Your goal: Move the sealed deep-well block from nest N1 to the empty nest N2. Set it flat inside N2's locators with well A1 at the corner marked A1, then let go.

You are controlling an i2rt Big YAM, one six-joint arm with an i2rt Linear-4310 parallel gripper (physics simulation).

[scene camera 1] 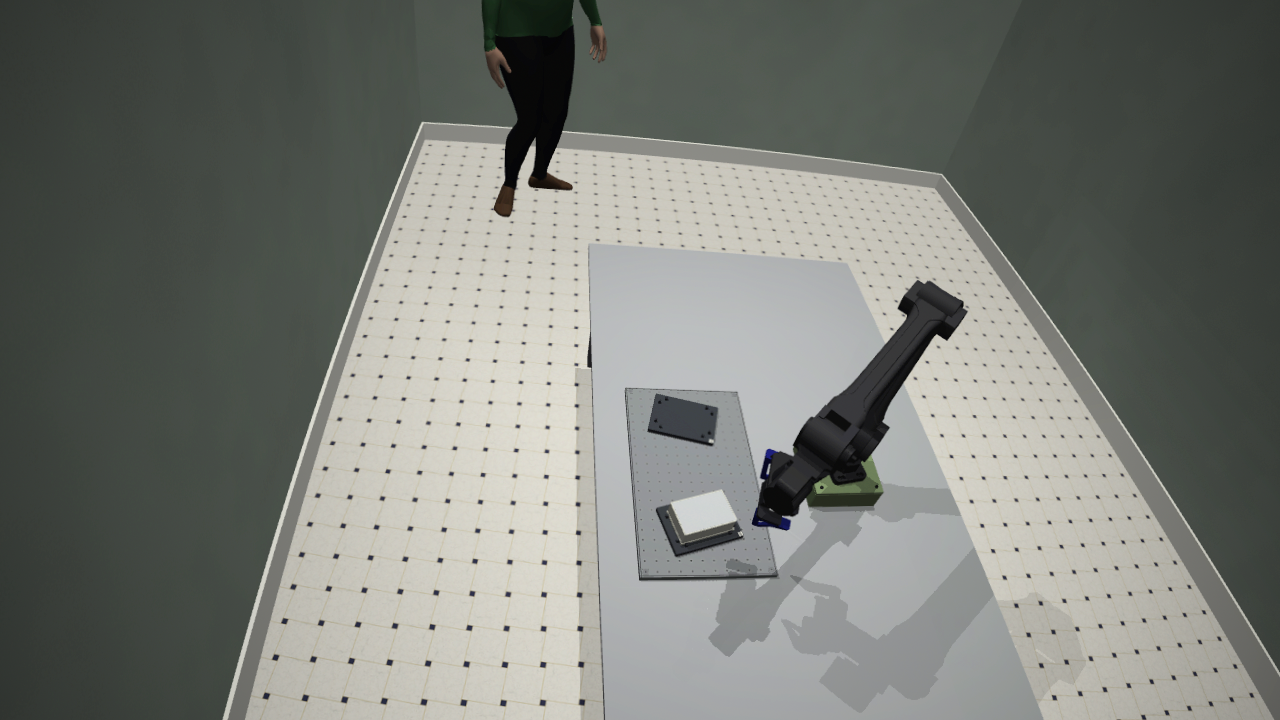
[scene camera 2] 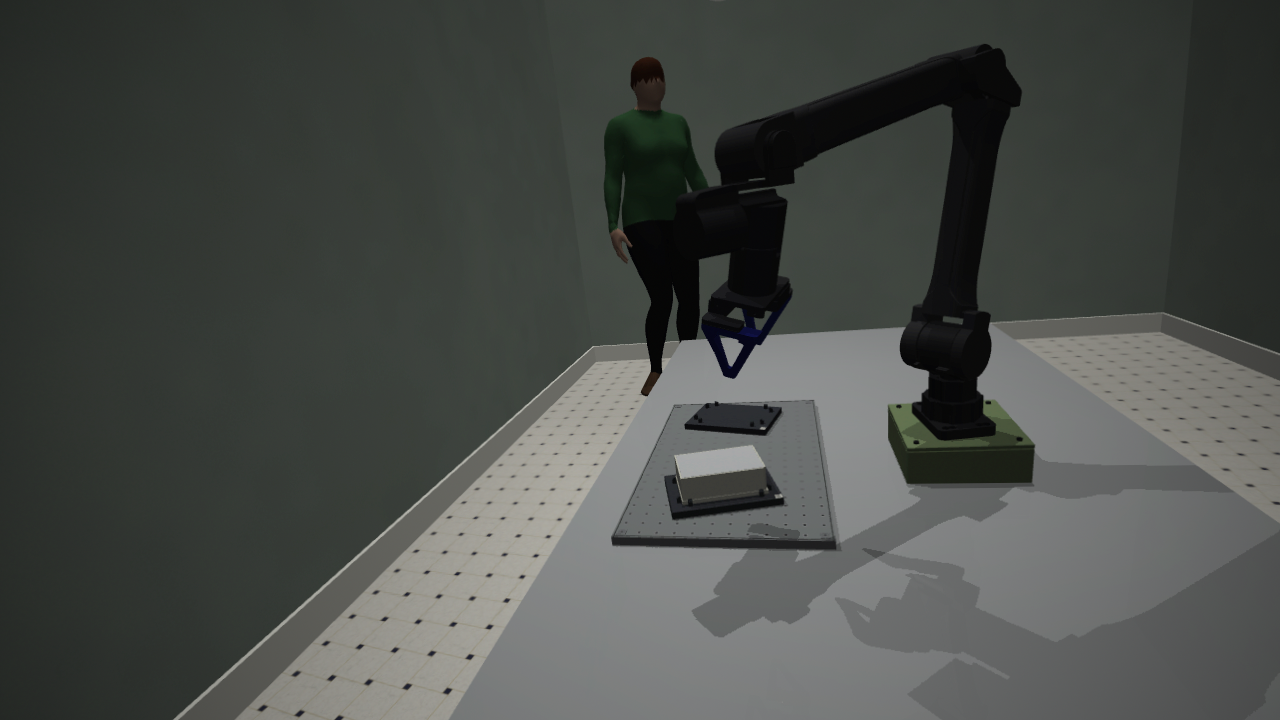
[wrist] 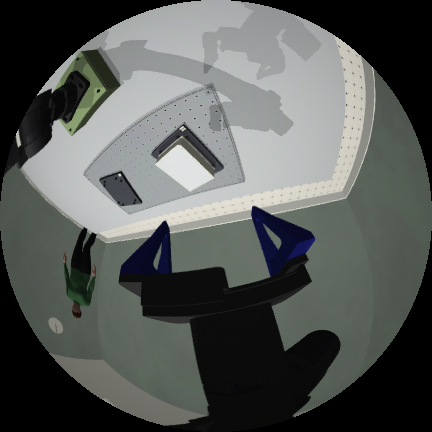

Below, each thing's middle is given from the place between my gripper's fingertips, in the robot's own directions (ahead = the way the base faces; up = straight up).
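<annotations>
The white block [scene camera 1: 707, 515] sits 10 cm to the right of my hand, 4 cm ahead of it and 20 cm below it. Going by their middles, the white block is the nearest to my hand of the things named here. There is also the dark nest plate [scene camera 1: 678, 418], well to the right of my hand and a good way below it.
</annotations>
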